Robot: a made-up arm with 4 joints. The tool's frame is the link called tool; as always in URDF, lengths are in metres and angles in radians. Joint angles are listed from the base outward. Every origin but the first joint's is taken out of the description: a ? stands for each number. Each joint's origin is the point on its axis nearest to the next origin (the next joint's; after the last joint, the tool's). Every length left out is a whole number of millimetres.
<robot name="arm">
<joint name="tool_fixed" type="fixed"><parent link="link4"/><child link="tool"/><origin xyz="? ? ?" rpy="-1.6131 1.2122 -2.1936"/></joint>
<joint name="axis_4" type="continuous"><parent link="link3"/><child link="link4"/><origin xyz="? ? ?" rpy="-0.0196 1.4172 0"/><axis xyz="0 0 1"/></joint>
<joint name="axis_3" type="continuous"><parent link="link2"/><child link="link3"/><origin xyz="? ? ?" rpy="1.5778 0.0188 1.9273"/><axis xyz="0 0 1"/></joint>
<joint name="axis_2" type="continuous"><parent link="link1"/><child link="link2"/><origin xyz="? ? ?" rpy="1.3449 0 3.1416"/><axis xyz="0 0 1"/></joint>
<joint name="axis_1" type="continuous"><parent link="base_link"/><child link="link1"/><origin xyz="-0.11 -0.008 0.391" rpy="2.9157 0.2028 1.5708"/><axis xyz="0 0 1"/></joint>
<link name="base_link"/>
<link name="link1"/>
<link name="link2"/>
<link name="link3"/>
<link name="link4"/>
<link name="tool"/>
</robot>
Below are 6 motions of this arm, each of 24 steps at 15 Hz.
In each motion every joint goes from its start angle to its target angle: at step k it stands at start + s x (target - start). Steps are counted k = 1, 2, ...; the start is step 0. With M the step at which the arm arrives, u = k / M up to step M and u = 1 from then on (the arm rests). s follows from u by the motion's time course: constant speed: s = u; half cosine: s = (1 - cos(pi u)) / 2; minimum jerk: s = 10 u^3 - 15 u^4 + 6 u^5.
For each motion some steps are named. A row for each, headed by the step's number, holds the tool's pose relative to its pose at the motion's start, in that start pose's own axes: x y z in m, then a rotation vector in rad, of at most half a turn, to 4 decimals.
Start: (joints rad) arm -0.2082 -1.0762 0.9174 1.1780
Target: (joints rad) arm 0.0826 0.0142 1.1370 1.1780
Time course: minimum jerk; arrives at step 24
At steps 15, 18, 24:
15: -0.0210 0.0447 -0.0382 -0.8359 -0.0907 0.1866
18: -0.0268 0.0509 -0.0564 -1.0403 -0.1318 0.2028
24: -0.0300 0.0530 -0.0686 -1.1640 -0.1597 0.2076

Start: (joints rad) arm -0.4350 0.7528 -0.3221 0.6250
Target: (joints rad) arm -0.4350 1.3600 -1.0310 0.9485
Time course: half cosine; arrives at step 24
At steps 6, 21, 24:
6: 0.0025 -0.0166 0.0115 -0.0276 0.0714 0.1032
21: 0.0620 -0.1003 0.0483 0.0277 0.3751 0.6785
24: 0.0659 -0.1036 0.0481 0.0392 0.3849 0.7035

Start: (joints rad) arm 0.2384 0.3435 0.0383 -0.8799
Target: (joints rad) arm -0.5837 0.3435 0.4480 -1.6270
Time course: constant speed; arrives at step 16
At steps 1, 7, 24:
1: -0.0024 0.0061 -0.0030 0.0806 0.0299 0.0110
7: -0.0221 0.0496 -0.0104 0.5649 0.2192 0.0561
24: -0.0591 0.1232 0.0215 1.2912 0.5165 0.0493

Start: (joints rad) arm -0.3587 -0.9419 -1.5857 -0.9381
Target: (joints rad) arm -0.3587 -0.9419 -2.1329 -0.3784
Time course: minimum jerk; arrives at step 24
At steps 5, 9, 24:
5: -0.0045 -0.0022 0.0065 -0.0410 0.0218 0.0018
9: -0.0171 -0.0085 0.0289 -0.1745 0.0925 0.0164
24: -0.0358 -0.0195 0.1144 -0.6165 0.3210 0.1680

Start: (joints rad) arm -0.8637 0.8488 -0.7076 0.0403
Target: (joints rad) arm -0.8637 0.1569 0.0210 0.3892
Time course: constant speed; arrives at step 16
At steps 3, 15, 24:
3: 0.0112 0.0072 -0.0182 -0.0984 -0.1989 -0.0592
15: 0.0775 0.0344 -0.0645 -0.3089 -0.9860 -0.3582
24: 0.0836 0.0370 -0.0659 -0.3111 -1.0485 -0.3877

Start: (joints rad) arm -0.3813 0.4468 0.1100 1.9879
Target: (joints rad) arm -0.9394 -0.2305 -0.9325 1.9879
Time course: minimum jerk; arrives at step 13
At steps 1, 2, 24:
1: -0.0006 -0.0004 -0.0009 0.0046 -0.0045 -0.0021
2: -0.0043 -0.0024 -0.0066 0.0326 -0.0319 -0.0148
24: -0.0320 0.0899 -0.2160 0.7872 -1.1111 -0.7667

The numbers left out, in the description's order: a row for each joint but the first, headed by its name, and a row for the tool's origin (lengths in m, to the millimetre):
tool: -0.052 -0.026 0
axis_4: 0.136 0.119 0
axis_3: -0.015 -0.055 0
axis_2: 0.001 0.003 0

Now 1 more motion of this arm.
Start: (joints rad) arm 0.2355 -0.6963 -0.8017 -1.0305
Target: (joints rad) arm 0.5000 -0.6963 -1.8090 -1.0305
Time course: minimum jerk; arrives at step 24
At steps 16, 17, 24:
16: -0.0734 0.0222 0.1459 -0.1952 0.8296 -0.2394
17: -0.0734 0.0263 0.1578 -0.2032 0.8909 -0.2585
24: -0.0695 0.0377 0.1888 -0.2199 1.0531 -0.3094

